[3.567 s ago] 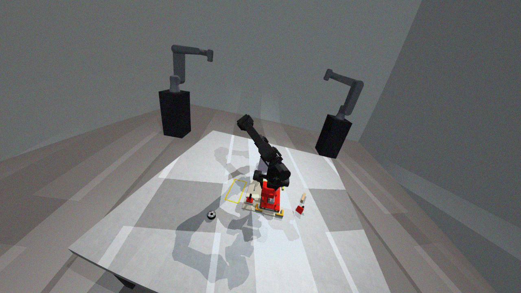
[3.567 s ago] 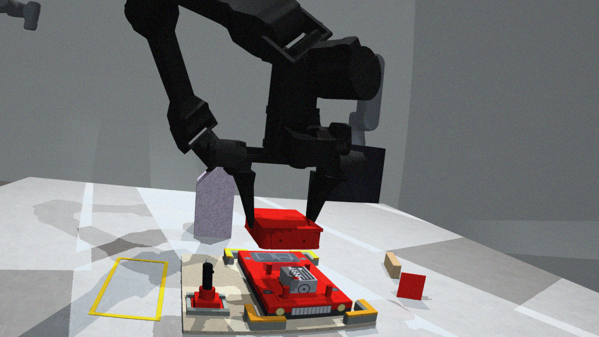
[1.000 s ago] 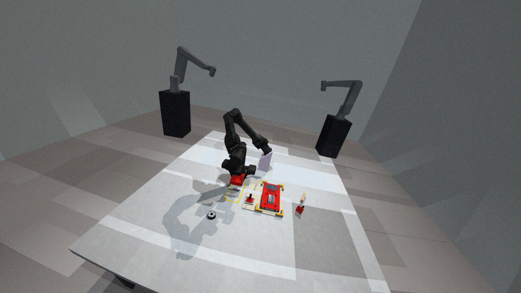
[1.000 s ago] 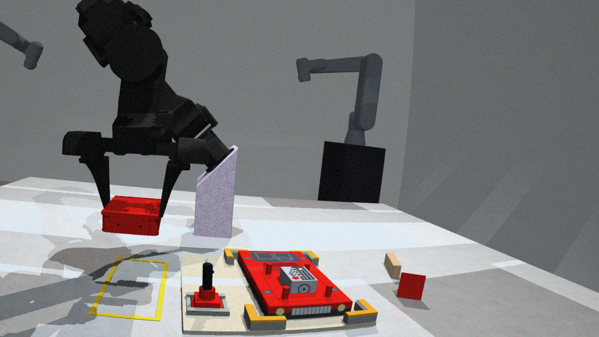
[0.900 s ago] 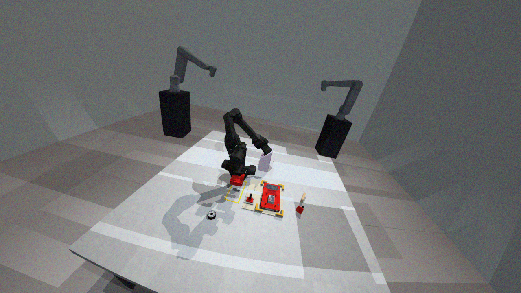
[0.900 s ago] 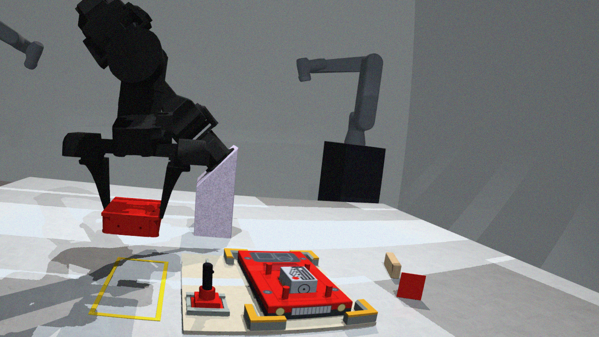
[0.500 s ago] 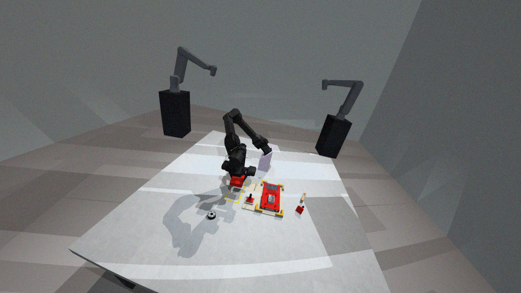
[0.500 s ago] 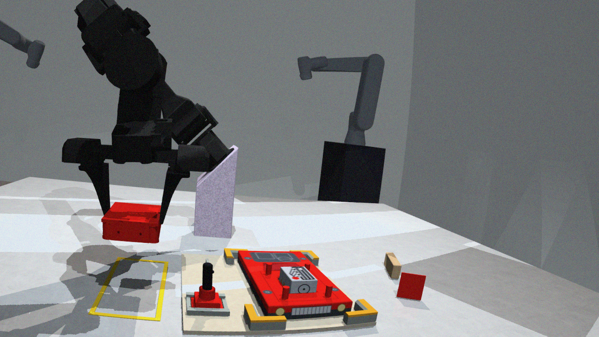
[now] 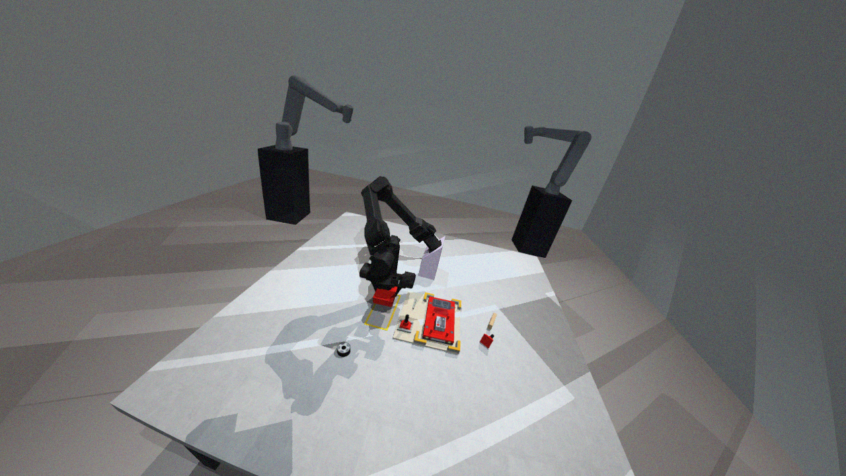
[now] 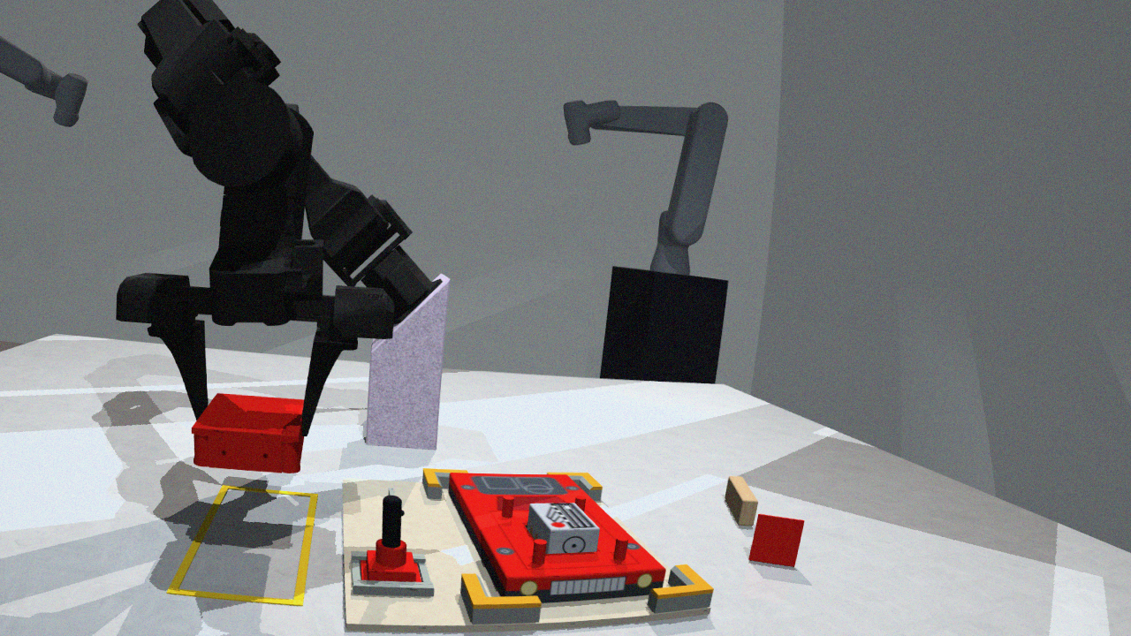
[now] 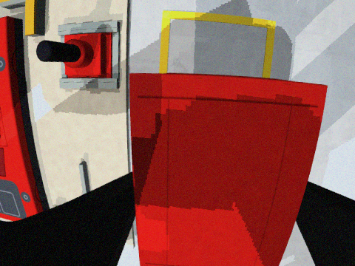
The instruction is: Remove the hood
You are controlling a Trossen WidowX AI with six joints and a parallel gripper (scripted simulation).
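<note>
Right now the red mount is 7 cm ahead of my gripper tip, 9 cm to the left of it and 5 cm below it. Round my gripper tip: tan block 1 cm behind, 42 cm to the left, 7 cm below; black wheel 20 cm ahead, 9 cm to the right, 7 cm below; red hood right at my gripper tip.
</note>
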